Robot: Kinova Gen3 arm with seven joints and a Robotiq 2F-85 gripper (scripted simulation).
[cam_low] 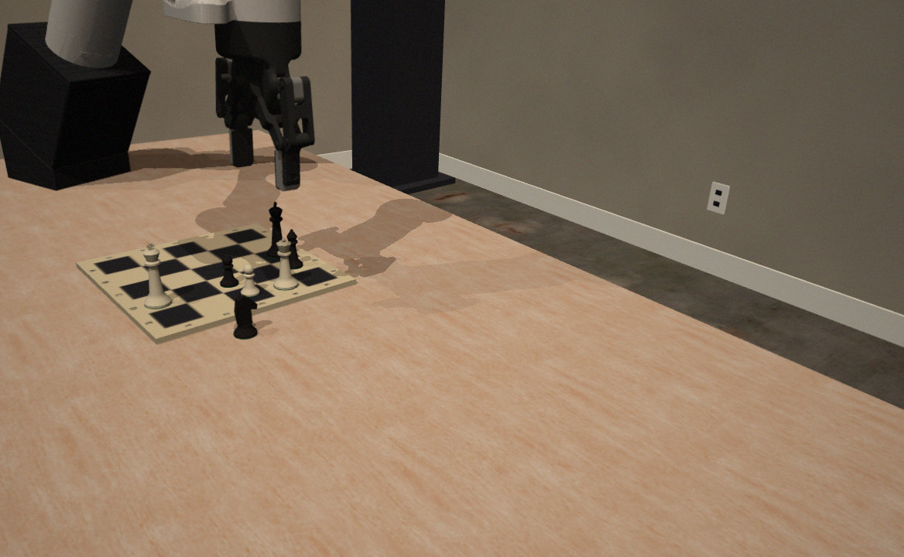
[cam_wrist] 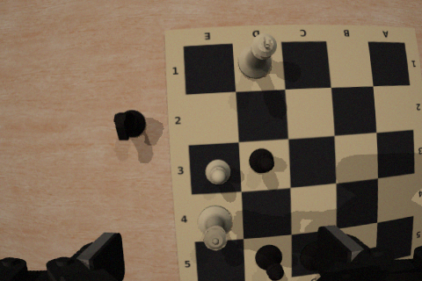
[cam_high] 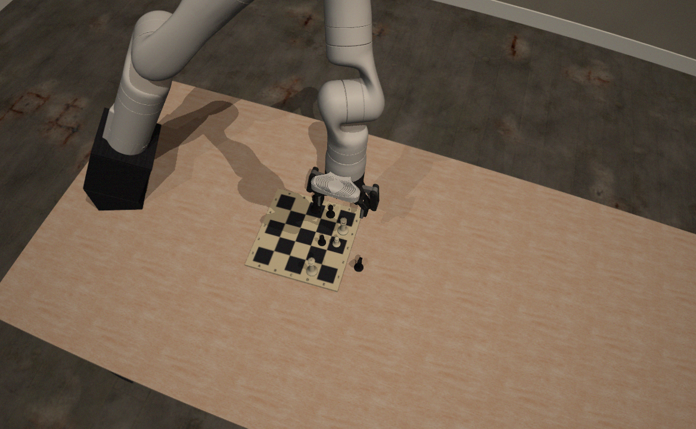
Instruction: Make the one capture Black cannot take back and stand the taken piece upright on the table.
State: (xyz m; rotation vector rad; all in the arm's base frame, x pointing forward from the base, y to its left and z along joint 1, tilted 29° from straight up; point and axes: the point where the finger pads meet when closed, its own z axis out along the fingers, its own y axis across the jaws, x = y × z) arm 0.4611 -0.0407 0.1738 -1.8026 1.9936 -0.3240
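The white queen is 2 cm to the left of my hand and 10 cm below it. Also, from my hand: black pawn: 4 cm behind, 3 cm to the right, 11 cm below; white pawn: 2 cm to the right, 11 cm below; black king: 7 cm behind, 6 cm to the left, 9 cm below.
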